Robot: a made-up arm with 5 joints. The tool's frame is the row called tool. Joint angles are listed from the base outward. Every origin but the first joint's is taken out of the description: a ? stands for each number. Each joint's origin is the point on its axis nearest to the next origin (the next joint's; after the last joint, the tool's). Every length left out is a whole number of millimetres.
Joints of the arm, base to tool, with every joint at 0 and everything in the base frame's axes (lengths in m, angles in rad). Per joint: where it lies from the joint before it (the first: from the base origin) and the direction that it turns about. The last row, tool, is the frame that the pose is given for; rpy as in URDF.
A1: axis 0 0 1 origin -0.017 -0.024 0.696
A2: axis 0 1 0 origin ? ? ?
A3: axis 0 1 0 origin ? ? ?
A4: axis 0 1 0 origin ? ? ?
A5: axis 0 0 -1 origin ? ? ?
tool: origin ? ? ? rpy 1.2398 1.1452 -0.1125
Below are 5 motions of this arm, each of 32 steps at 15 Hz.
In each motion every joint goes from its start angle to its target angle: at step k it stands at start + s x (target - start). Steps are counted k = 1, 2, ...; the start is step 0. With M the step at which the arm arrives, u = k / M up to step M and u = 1 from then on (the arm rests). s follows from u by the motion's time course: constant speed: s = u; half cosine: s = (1 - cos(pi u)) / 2; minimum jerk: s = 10 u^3 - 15 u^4 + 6 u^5.
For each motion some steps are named. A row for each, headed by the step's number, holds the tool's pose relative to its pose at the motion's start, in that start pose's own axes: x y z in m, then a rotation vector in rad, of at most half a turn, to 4 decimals.
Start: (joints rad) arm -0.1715 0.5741 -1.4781 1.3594 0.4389
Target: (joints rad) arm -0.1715 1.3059 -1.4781 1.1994 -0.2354
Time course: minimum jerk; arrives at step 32
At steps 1, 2, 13, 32:
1: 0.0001 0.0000 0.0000 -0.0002 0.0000 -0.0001
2: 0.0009 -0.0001 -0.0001 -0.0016 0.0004 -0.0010
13: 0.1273 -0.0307 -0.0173 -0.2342 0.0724 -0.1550
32: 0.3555 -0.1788 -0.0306 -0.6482 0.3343 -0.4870

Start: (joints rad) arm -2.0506 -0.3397 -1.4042 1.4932 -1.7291
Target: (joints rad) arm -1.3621 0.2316 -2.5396 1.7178 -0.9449
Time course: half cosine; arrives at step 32
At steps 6, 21, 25, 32:
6: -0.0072 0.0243 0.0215 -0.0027 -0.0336 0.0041
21: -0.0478 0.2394 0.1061 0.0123 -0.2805 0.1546
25: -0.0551 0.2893 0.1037 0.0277 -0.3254 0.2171
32: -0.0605 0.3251 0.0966 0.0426 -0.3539 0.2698

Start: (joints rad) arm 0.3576 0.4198 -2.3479 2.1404 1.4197
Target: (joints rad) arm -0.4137 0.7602 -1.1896 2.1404 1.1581
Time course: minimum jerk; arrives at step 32
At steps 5, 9, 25, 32:
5: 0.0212 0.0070 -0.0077 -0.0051 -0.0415 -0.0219
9: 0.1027 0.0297 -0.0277 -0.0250 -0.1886 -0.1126
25: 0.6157 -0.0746 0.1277 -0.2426 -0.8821 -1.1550
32: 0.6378 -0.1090 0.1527 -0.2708 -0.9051 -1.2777

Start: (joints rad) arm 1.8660 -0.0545 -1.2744 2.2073 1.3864
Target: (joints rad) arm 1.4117 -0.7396 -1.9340 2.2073 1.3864
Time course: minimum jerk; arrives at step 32
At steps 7, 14, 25, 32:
7: -0.0184 0.0089 0.0372 0.0618 0.0831 0.0101
14: -0.0667 0.0134 0.2142 0.3459 0.4140 0.0733
25: -0.0444 -0.1390 0.5046 0.9043 0.8993 0.2826
32: -0.0337 -0.1749 0.5326 0.9833 0.9547 0.3226

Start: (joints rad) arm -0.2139 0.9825 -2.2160 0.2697 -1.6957
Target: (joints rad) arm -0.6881 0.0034 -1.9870 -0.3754 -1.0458
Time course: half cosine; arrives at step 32
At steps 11, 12, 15, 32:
11: -0.1664 -0.0506 0.0932 0.0462 -0.3821 -0.2241
12: -0.1962 -0.0548 0.1058 0.0487 -0.4472 -0.2576
15: -0.2932 -0.0592 0.1406 0.0449 -0.6565 -0.3558
32: -0.6386 0.0529 0.2032 -0.1701 -1.4381 -0.5659

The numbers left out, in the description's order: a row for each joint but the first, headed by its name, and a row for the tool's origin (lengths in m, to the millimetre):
A2: -0.027 -0.019 0.000
A3: 0.057 0.000 0.232
A4: 0.070 0.000 -0.385
A5: 0.092 0.000 -0.076
tool: -0.024 -0.008 0.000

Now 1 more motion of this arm.
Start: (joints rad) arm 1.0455 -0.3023 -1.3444 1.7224 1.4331
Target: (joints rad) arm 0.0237 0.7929 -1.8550 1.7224 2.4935
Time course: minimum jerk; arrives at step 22
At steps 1, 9, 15, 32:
1: 0.0003 0.0003 -0.0002 0.0014 -0.0011 -0.0005
9: 0.1562 0.1276 -0.0255 0.5431 -0.4337 -0.1801
15: 0.4474 0.2496 0.0928 1.2587 -1.1004 -0.4484
32: 0.5634 0.2497 0.1784 1.4994 -1.3868 -0.5596

